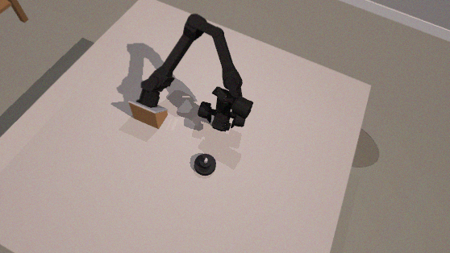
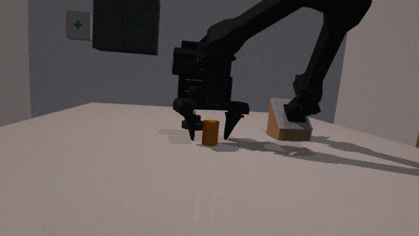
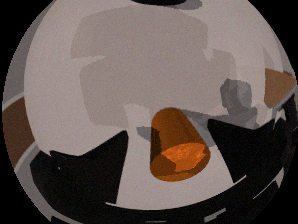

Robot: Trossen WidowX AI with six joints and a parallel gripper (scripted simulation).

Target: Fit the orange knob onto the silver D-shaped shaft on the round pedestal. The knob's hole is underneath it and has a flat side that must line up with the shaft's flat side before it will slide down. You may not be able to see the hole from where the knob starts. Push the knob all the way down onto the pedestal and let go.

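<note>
The black round pedestal lies 190 mm to the right of my gripper tip, 20 mm ahead of it and 20 mm above it. The rest, counted from my gripper tip: orange knob 30 mm above.
</note>
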